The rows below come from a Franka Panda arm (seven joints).
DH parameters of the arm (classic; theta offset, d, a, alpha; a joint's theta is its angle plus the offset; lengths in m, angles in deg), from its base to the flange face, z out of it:
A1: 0 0.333 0 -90
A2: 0 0 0 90
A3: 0 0.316 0.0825 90
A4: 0 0 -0.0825 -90
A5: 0 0.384 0 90
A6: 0 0 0.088 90
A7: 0 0.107 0 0
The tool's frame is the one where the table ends.
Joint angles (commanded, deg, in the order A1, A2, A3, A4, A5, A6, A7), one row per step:
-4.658, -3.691, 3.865, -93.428, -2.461, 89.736, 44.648
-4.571, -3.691, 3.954, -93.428, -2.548, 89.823, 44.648
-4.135, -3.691, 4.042, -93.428, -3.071, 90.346, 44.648
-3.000, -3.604, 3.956, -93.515, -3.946, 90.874, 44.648
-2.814, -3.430, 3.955, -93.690, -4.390, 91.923, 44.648
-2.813, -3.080, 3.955, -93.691, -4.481, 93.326, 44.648
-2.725, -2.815, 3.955, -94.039, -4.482, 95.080, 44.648
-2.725, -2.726, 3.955, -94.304, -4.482, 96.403, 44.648
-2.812, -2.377, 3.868, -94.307, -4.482, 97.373, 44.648
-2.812, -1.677, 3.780, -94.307, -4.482, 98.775, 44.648
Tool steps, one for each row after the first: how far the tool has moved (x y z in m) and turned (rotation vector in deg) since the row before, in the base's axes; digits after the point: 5 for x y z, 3 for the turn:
0.00019, 0.00151, 0.00014, -0.094, -0.085, 0.180
0.00103, 0.00398, 0.00086, -0.532, -0.519, 0.549
0.00143, 0.00819, -0.00060, -0.861, -0.360, 1.081
0.00276, 0.00103, -0.00137, -0.419, -0.705, 0.266
0.00434, -0.00001, -0.00105, -0.045, -1.049, 0.116
0.00431, 0.00106, -0.00256, 0.043, -1.135, 0.230
0.00264, 0.00020, -0.00087, 0.029, -0.964, 0.107
0.00345, -0.00161, -0.00174, 0.042, -0.615, -0.095
0.00591, -0.00080, -0.00439, 0.066, -0.698, 0.025

